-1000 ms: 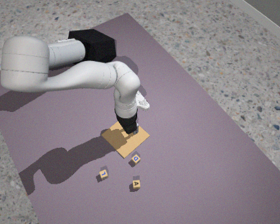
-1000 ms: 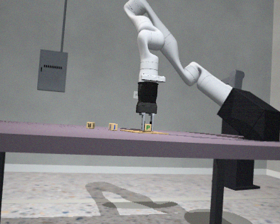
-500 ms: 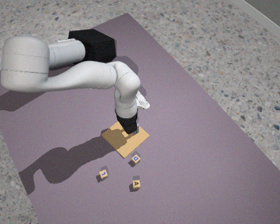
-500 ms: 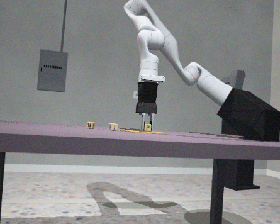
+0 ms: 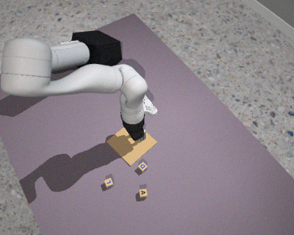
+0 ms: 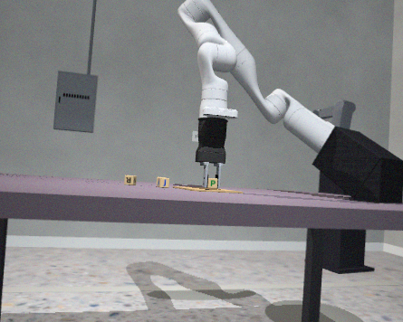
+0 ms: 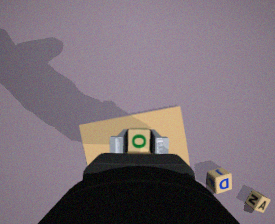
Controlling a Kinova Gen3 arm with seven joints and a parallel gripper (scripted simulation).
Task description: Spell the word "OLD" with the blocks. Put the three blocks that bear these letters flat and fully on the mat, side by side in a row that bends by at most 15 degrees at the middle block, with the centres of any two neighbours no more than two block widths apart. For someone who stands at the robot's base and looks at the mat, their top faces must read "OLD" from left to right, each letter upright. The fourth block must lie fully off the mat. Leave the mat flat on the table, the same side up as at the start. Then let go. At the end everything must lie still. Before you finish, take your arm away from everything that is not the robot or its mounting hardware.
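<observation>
Now: the O block 10 mm below my hand. Round my hand: L block: 210 mm to the right, 70 mm ahead, 10 mm below; then D block: 100 mm ahead, 80 mm to the right, 10 mm below; then tan mat: 40 mm to the right, 20 mm below, 10 mm behind.
</observation>
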